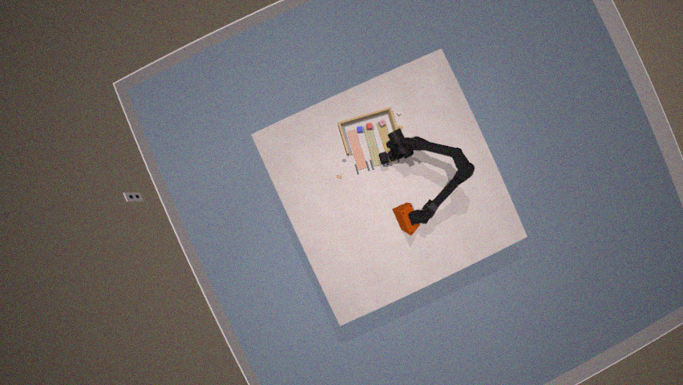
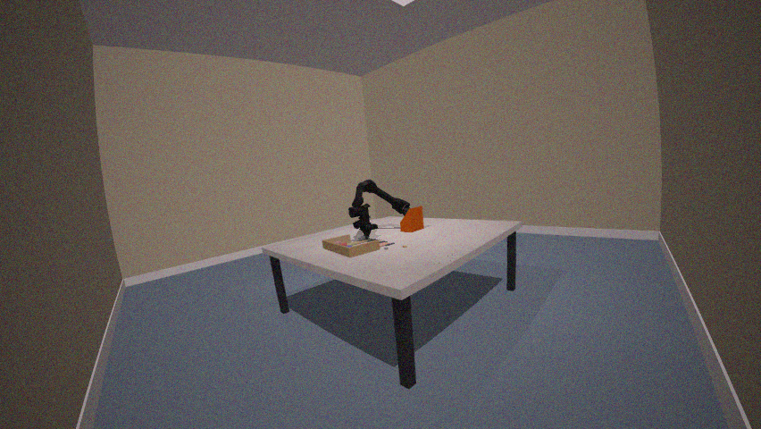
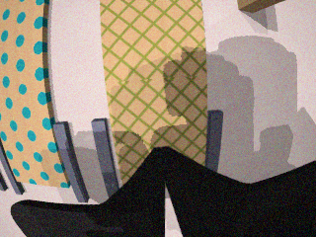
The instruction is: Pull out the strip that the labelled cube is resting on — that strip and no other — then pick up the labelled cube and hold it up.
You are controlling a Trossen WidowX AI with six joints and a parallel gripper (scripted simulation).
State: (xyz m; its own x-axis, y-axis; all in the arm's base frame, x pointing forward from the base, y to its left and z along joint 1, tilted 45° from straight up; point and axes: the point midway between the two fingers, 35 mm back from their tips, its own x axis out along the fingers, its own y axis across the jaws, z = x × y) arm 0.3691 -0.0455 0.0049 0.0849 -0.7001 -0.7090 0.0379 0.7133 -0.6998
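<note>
The pink-and-white cube is 21 cm ahead of my gripper tip, 1 cm to the right of it and 1 cm above it.
</note>
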